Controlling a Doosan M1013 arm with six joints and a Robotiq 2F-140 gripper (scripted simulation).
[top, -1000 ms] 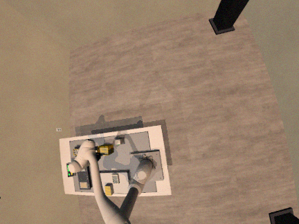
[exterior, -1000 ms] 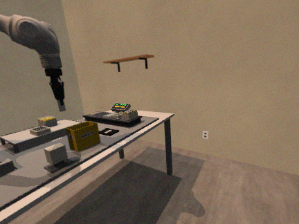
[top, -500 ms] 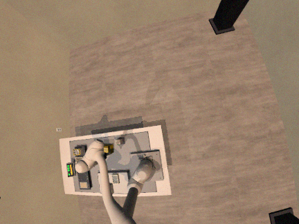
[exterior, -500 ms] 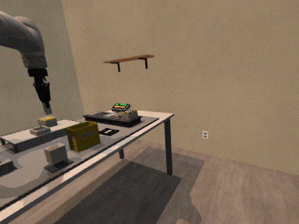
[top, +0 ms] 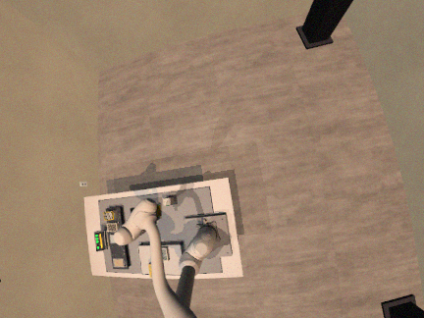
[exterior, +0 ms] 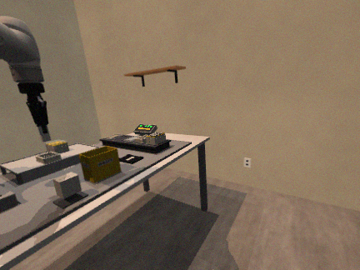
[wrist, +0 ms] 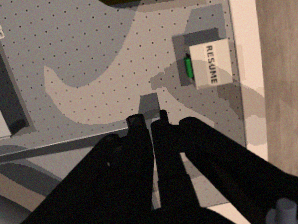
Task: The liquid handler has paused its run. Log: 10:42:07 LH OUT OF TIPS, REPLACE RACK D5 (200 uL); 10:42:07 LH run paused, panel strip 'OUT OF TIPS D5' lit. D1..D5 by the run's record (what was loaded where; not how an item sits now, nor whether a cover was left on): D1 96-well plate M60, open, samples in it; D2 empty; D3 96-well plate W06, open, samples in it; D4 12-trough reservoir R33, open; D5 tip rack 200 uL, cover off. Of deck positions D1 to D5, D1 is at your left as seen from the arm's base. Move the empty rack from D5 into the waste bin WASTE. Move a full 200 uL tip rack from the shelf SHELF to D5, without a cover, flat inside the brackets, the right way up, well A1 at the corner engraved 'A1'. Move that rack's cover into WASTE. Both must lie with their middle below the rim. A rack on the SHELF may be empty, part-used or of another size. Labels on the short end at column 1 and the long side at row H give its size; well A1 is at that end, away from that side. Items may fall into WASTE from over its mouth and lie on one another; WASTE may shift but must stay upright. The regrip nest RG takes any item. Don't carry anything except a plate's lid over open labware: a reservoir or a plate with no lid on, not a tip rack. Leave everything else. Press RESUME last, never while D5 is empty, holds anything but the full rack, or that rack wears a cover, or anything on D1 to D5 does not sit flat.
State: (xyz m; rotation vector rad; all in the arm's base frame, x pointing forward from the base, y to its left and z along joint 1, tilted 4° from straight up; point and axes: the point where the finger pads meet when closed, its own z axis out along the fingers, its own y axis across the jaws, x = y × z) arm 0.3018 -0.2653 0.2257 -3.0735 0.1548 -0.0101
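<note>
My gripper is now 22 cm above the grey resume box, 7 cm to the left of it and 1 cm past it. The rest, counted from my hand: yellow waste bin (24 cm below, 20 cm ahead, 3 cm to the right); clear rack cover (21 cm ahead, 19 cm below, 2 cm to the right); shelf label (28 cm below, 27 cm to the left, 19 cm ahead).
</note>
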